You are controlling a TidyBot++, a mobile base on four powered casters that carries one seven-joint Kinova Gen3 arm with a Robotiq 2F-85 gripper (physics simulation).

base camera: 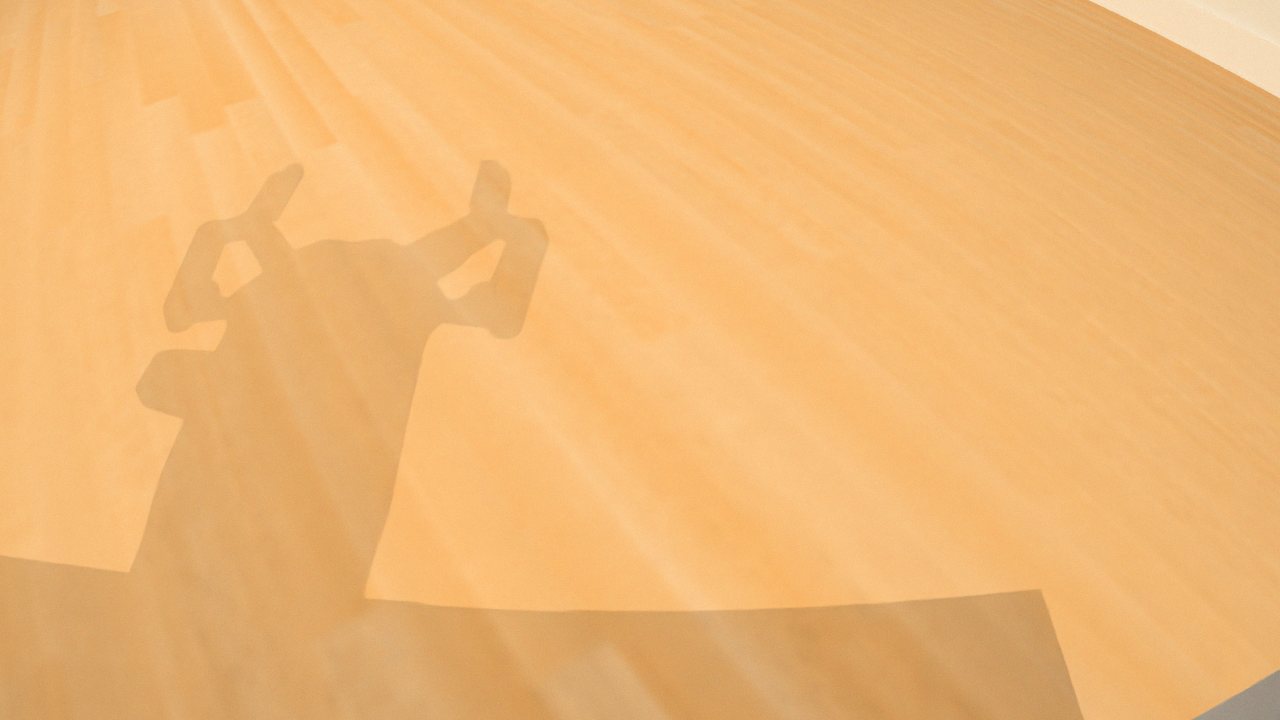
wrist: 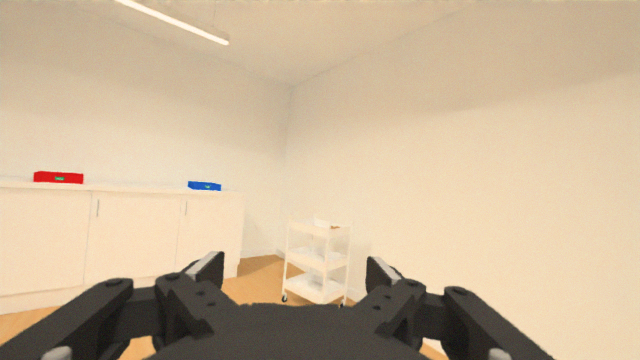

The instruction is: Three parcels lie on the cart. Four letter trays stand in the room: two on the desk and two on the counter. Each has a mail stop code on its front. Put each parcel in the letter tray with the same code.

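Frame: origin at the arm's base, x ahead, y left, z up, level; millimetres.
Where they show: gripper, fingertip midpoint: (wrist: pixel 296 269).
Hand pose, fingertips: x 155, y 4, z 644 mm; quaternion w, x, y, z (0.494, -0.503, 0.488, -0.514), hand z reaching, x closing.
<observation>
After its pixels a point has its place.
My gripper (wrist: pixel 296 269) {x 155, y 4, z 643 mm} is open and empty, with the room seen beyond its fingers in the wrist view. The white three-shelf cart (wrist: pixel 326 267) {x 1933, y -269, z 41 mm} stands far off near the room's corner, between the fingertips in that view. On its top shelf are a small brown item (wrist: pixel 335 227) {x 2156, y -348, z 316 mm} and a whitish shape (wrist: pixel 321 222) {x 2408, y -249, z 309 mm}, too small to make out. A red letter tray (wrist: pixel 58 177) {x 2013, y 1769, z 552 mm} and a blue letter tray (wrist: pixel 204 186) {x 2555, y 923, z 548 mm} stand on the counter (wrist: pixel 135 235) {x 2203, y 1309, z 114 mm} at the left. Each has a green label on its front, too small to read. The desk does not show.
A wall fills the right side of the wrist view, behind the cart. Wooden floor (wrist: pixel 260 270) {x 2972, y 352, z -396 mm} (base camera: pixel 760 402) {x 409, y -116, z -397 mm} shows between counter and cart and in the base camera view, where the shadow of the arm and open gripper falls on it. A wall base (base camera: pixel 1226 35) {x 1360, y -1268, z -335 mm} runs at the upper right.
</observation>
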